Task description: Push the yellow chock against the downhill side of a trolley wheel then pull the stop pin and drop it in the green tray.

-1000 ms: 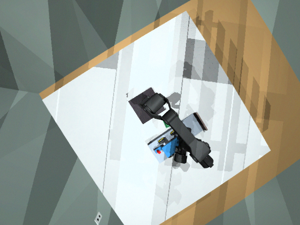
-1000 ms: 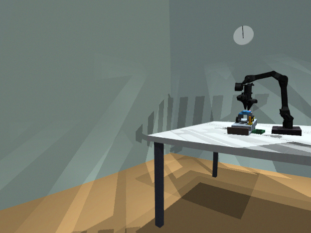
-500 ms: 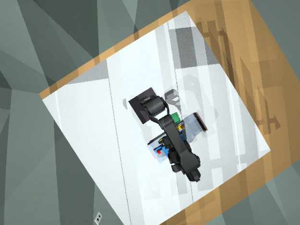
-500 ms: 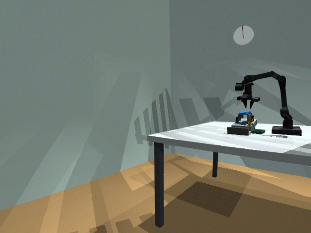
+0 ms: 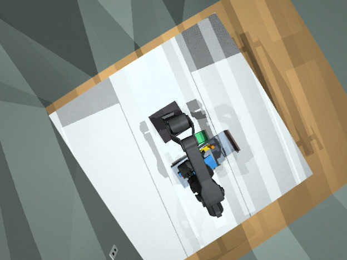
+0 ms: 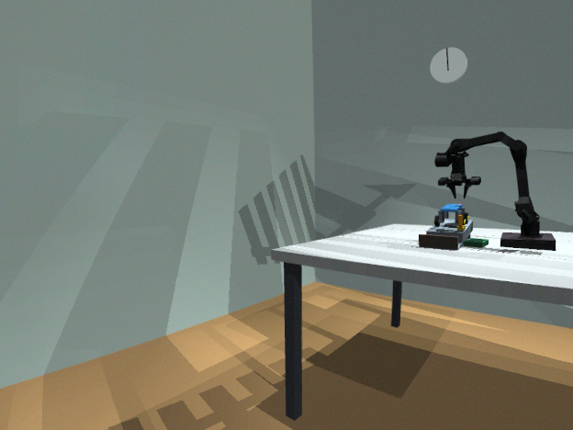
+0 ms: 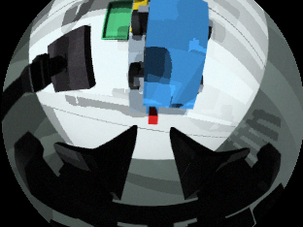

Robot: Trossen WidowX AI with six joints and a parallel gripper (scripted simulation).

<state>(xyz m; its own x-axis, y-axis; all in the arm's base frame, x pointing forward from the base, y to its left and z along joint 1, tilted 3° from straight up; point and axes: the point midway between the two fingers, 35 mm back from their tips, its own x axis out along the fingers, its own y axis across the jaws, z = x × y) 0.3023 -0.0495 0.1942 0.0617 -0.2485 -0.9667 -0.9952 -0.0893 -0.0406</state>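
Right now my gripper tip is 20 mm to the left of the red-headed stop pin and 60 mm above it. Also, from my gripper tip: ramp (10 mm ahead, 90 mm to the left, 150 mm below); then blue trolley (10 mm ahead, 90 mm to the left, 80 mm below); then yellow chock (60 mm behind, 180 mm to the left, 110 mm below).
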